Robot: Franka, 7 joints.
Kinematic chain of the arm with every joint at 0, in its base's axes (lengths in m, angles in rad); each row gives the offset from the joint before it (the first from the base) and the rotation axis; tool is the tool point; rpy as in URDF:
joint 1: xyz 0 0 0.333 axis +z
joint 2: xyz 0 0 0 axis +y
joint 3: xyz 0 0 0.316 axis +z
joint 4: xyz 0.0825 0 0 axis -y
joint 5: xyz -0.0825 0 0.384 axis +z
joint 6: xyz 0 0 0 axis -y
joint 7: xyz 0.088 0 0 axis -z
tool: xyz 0 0 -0.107 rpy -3.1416 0 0
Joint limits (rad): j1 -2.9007..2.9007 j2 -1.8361..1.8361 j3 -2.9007..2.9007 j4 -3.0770..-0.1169 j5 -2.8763..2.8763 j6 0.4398..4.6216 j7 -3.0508..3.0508
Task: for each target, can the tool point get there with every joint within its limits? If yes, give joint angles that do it. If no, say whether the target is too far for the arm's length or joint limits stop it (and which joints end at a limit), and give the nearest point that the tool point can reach.
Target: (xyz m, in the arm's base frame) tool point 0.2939 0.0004 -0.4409
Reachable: no: joint limits stop it (at a limit: joint 2) | nearest point 0.2925 0.0004 -0.3607 | short by 0.080 m
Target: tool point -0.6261 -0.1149 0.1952
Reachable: yes | joints -0.3326 -1.4236 -1.8468 -1.0114 1.9561 4.2859 -0.9959
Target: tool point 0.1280 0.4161 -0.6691
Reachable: no: too far | nearest point 0.1111 0.3613 -0.3523 | short by 0.322 m
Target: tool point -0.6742 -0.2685 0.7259
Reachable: yes | joints -0.3195 -0.9327 -1.6533 -1.0124 2.3575 2.2153 2.4736
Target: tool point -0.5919 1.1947 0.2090
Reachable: no: too far | nearest point -0.3792 0.7654 0.2536 | short by 0.481 m
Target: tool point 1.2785 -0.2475 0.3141
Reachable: no: too far | nearest point 0.8422 -0.1630 0.3206 | short by 0.444 m
